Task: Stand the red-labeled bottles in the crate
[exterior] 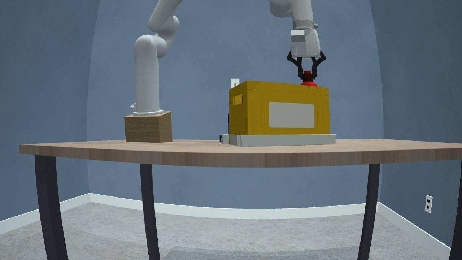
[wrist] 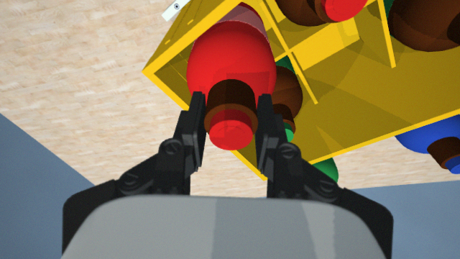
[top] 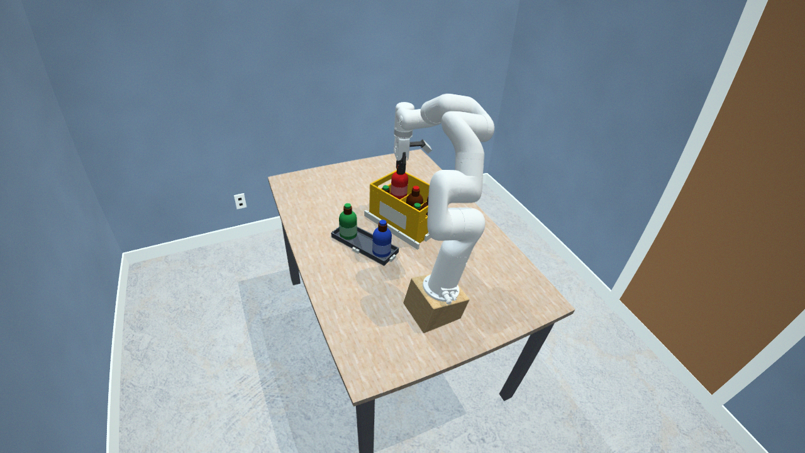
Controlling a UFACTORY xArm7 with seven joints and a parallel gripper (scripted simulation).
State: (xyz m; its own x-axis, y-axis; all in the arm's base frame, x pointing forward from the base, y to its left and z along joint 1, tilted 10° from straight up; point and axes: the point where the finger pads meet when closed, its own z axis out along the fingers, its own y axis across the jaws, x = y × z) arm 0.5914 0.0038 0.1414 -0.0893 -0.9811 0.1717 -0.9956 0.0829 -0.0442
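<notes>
The red-labeled bottle lies 7 cm below my hand. The rest, counted from my hand: blue bottle: 27 cm behind, 14 cm to the left, 14 cm below; yellow crate: 10 cm behind, 1 cm to the right, 14 cm below; green-labeled bottle: 14 cm behind, 25 cm to the left, 14 cm below.
</notes>
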